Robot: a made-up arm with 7 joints.
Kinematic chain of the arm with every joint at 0, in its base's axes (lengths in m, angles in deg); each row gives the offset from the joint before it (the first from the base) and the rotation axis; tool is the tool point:
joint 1: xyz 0 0 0.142 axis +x
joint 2: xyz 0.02 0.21 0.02 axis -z
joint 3: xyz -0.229 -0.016 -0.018 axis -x
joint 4: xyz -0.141 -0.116 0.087 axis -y
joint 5: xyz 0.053 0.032 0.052 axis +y
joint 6: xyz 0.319 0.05 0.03 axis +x
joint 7: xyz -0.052 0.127 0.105 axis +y
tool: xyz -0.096 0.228 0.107
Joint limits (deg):
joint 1: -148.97..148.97
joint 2: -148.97..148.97
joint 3: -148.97..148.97
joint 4: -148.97..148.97
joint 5: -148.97..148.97
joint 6: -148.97..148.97
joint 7: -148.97..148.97
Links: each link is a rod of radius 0.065 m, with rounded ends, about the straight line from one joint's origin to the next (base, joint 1, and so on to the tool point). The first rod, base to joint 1, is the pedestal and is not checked.
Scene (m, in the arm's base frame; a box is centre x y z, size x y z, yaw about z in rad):
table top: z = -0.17
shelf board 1: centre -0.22 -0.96 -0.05 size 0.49 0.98 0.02 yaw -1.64
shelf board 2: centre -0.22 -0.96 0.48 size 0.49 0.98 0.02 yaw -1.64
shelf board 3: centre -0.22 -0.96 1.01 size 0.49 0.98 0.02 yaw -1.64
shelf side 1: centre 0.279 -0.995 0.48 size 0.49 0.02 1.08 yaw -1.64
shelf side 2: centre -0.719 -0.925 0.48 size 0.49 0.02 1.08 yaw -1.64
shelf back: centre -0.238 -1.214 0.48 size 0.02 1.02 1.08 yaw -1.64
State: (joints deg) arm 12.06 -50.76 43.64 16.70 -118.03 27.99 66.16
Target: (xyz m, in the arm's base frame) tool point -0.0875 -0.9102 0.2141
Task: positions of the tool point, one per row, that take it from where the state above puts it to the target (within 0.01 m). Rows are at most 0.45 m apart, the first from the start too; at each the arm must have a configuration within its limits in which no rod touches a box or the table.
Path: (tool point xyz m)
1: -0.8236 0.0424 0.1364
2: -0.7541 0.3997 0.3462
3: -0.4753 0.6015 0.5531
4: -0.1309 0.6097 0.6214
5: 0.0985 0.5031 0.5068
6: 0.1023 0.3768 0.3062
7: -0.0934 0.2431 0.1737
8: -0.3435 0.0367 0.1836
9: -0.4740 -0.2835 0.2704
10: -0.3823 -0.6492 0.3034
11: -0.0875 -0.9102 0.2141

